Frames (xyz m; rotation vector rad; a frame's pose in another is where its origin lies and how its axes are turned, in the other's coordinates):
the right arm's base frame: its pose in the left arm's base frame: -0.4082 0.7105 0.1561 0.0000 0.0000 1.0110
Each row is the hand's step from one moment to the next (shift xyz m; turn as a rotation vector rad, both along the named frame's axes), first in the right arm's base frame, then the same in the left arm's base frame.
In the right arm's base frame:
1: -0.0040 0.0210 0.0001 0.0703 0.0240 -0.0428
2: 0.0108 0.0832 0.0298 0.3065 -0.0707 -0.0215
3: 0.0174 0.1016 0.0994 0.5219 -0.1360 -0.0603
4: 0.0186 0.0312 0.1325 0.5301 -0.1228 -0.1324
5: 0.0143 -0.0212 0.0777 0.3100 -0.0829 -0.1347
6: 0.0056 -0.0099 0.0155 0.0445 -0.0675 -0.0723
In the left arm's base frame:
1: -0.0199 0.0078 0.0001 0.0170 0.0723 -0.0428
2: -0.0648 0.0533 0.0298 0.2227 0.2222 -0.0215
3: -0.0769 0.0687 0.0994 0.3924 0.3700 -0.0603
4: -0.0166 0.0323 0.1325 0.3855 0.3840 -0.1324
5: 0.0256 0.0009 0.0777 0.2349 0.2187 -0.1347
6: 0.0114 -0.0005 0.0155 0.0808 0.0019 -0.0723

